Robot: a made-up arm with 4 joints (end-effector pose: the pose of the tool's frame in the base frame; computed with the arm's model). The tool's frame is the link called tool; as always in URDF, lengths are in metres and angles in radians. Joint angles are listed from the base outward.
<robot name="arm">
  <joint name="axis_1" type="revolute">
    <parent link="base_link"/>
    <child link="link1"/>
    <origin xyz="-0.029 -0.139 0.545" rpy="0 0 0"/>
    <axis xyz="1 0 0"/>
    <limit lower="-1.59" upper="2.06"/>
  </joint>
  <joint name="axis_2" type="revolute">
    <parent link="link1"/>
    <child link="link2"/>
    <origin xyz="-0.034 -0.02 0.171" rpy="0 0 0"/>
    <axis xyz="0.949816 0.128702 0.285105"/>
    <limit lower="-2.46" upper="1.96"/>
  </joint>
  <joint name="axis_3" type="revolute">
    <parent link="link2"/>
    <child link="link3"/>
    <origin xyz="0.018 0.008 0.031" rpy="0 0 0"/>
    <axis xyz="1 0 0"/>
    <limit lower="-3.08" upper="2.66"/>
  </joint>
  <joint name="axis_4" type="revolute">
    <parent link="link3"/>
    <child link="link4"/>
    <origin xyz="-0.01 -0.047 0.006" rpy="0 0 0"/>
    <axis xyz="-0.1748 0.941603 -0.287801"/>
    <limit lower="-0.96" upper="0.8"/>
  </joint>
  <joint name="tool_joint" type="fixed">
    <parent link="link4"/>
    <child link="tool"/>
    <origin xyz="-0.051 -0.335 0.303" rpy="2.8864 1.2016 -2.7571"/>
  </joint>
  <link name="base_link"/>
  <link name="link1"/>
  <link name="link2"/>
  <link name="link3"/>
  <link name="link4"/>
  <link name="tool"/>
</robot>
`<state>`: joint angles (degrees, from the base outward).
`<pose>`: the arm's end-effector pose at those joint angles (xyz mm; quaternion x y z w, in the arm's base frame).
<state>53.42 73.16 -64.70 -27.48</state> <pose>-19.0 -743.4 372.4 -0.0425 0.3067 0.5657 0.7643</pose>
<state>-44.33 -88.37 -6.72 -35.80</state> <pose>-300.9 410.7 720.7 -0.7169 0.3500 -0.5954 0.0946</pose>
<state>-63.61 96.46 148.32 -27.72</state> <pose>-370.1 330.2 486.3 0.7978 -0.0393 0.5581 0.2247</pose>
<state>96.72 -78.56 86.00 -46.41</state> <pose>-304.3 -282.1 107.6 0.4878 0.1226 0.3488 0.7908</pose>
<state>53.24 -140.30 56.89 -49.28</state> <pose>-431.1 -451.7 877.9 -0.4079 0.4743 -0.1537 0.7649</pose>
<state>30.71 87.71 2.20 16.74</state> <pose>149.1 -366.2 237.4 0.0836 0.2526 0.9211 0.2843</pose>
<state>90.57 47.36 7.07 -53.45</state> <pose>-104.7 -66.7 93.8 0.5793 -0.1441 0.5614 0.5732</pose>
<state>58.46 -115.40 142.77 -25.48</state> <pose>-190.0 -459.9 196.1 0.2654 0.1579 0.4394 0.8435</pose>
